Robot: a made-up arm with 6 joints. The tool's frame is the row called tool.
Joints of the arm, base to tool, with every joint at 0 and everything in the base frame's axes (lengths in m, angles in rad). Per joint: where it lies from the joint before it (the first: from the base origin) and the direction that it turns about. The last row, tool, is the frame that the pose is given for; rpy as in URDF.
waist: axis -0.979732 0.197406 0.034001 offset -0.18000 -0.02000 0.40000
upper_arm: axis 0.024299 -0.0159 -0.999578 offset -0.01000 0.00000 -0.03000
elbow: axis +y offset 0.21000 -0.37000 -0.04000
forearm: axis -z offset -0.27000 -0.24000 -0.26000
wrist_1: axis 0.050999 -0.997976 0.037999 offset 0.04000 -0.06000 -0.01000
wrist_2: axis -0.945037 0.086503 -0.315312 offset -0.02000 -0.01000 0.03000
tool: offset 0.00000 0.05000 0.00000 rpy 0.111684 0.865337 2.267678
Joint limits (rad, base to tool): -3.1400..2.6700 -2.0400..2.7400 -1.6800..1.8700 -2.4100..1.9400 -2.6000..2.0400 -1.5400..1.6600
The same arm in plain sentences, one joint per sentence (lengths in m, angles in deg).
The arm has six revolute joints in a row. What follows holds with every joint at zero, and every direction is one of the base frame's.
Joint 1 lies 0.18 m along -x and 0.02 m along -y and 0.4 m along +z from the base frame's origin and rotates about the direction (-0.979732, 0.197406, 0.034001), from -179.91 to 152.98 deg.
Joint 2 lies 0.01 m along -x and 0.03 m along -z from joint 1 and rotates about the direction (0.024299, -0.0159, -0.999578), from -116.88 to 156.99 deg.
Joint 3 lies 0.21 m along +x and 0.37 m along -y and 0.04 m along -z from joint 2 and rotates about +y, from -96.26 to 107.14 deg.
Joint 4 lies 0.27 m along -x and 0.24 m along -y and 0.26 m along -z from joint 3 and rotates about -z, from -138.08 to 111.15 deg.
Joint 5 lies 0.04 m along +x and 0.06 m along -y and 0.01 m along -z from joint 4 and rotates about the direction (0.050999, -0.997976, 0.037999), from -148.97 to 116.88 deg.
Joint 6 lies 0.02 m along -x and 0.01 m along -y and 0.03 m along +z from joint 5 and rotates about the direction (-0.945037, 0.086503, -0.315312), from -88.24 to 95.11 deg.
The tool frame, which is the frame that the pose is given for, lies 0.05 m along +y from joint 6; its axes are the base frame's turned by roll 6.4, pitch 49.58 and yaw 129.93 deg (as in URDF: about the fixed x, then y, then z).

